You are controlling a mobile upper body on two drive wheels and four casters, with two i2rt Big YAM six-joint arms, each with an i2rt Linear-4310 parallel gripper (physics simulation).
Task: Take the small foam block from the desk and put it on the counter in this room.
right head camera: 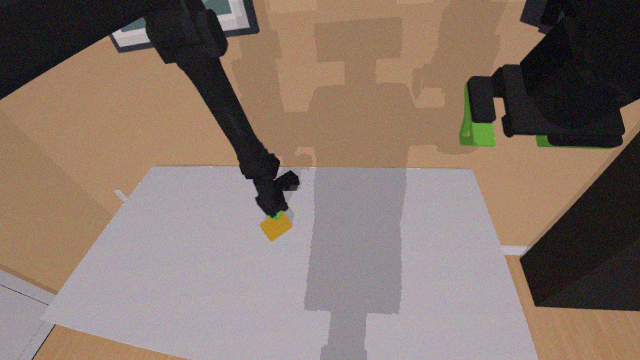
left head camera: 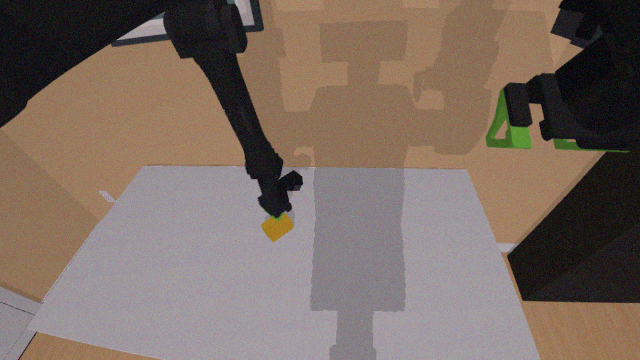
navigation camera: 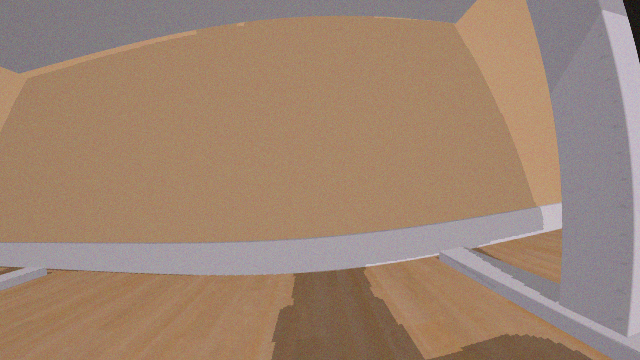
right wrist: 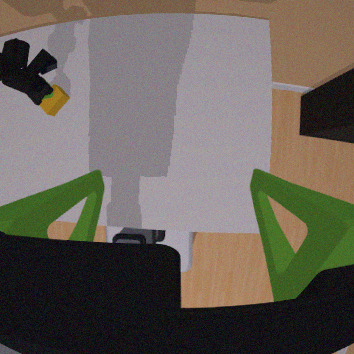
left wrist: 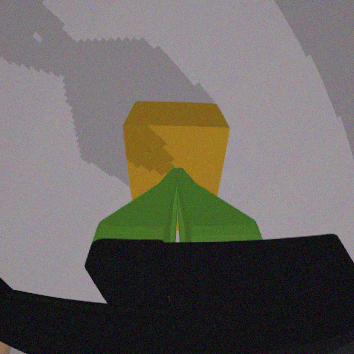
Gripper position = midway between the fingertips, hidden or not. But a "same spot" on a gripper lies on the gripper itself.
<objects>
right gripper: right head camera; left head camera; right wrist 176, 177; not seen in the navigation camera view (out of frame); not seen in the left wrist view (out of frame)
same spot on grey desk: [right head camera: 376, 256] = [left head camera: 379, 255]
same spot on right gripper: [left head camera: 513, 103] = [right head camera: 475, 98]
</objects>
